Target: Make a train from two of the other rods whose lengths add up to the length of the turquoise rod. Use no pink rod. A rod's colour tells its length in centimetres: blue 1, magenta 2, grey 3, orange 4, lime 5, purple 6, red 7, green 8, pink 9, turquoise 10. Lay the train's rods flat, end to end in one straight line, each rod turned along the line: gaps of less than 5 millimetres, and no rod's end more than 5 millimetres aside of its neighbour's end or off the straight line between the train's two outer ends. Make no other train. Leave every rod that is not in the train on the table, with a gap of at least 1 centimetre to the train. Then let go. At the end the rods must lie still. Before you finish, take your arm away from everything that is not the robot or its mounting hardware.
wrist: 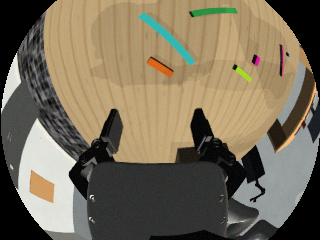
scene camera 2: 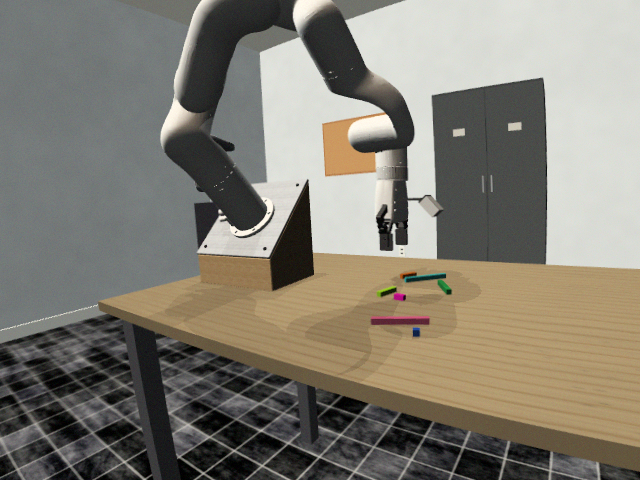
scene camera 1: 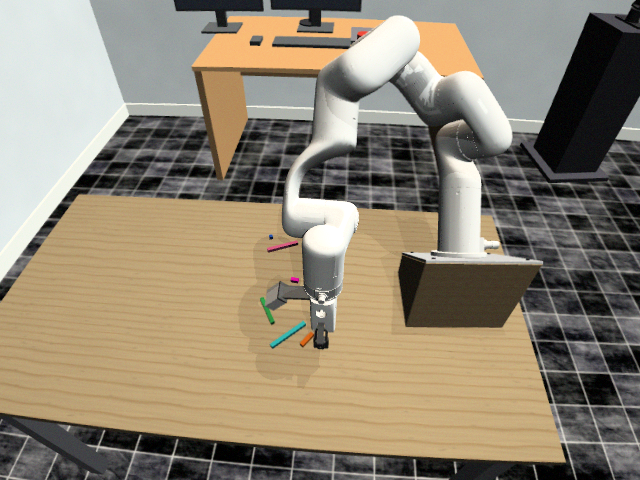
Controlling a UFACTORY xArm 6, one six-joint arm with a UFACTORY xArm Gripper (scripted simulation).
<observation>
In view: my gripper [scene camera 2: 394, 247].
My gripper shows as well in the wrist view [wrist: 156, 116] and in scene camera 1 [scene camera 1: 322, 328].
</observation>
